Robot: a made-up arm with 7 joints.
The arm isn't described. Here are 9 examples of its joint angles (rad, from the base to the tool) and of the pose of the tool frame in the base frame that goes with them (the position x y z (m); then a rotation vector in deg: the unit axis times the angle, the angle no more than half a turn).
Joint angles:
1: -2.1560 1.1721 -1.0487 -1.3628 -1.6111 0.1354 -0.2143
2: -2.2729 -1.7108 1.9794 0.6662 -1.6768 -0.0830 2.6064
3: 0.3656 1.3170 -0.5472 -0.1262 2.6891 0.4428 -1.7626
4: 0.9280 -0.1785 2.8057 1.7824 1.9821 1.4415 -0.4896
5: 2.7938 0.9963 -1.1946 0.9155 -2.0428 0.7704 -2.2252
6: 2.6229 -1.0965 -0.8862 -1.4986 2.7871 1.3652 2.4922
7: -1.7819 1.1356 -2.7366 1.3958 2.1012 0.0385 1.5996
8: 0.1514 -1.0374 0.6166 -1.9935 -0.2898 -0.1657 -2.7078
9: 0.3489 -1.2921 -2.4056 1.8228 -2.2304 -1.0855 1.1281
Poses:
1: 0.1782 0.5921 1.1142 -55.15 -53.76 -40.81
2: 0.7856 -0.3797 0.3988 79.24 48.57 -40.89
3: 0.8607 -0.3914 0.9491 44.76 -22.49 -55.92
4: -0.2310 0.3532 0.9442 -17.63 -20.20 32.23
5: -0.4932 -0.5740 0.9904 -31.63 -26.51 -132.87
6: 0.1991 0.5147 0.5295 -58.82 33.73 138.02
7: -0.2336 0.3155 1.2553 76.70 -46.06 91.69
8: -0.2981 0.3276 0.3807 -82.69 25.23 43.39
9: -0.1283 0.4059 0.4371 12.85 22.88 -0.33
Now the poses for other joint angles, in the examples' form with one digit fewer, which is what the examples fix.
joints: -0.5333 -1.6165 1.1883 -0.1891 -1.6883 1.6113 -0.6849
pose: -0.744 -0.253 0.706 47.5 -14.0 81.1
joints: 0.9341 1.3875 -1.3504 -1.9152 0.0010 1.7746 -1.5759
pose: -0.043 -0.610 0.800 -141.8 41.3 -76.2
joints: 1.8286 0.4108 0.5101 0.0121 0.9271 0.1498 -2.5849
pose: -0.072 -0.372 1.518 52.9 -79.8 -20.2
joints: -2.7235 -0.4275 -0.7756 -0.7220 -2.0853 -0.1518 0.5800
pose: 0.661 -0.003 1.277 -8.1 -23.9 -24.2
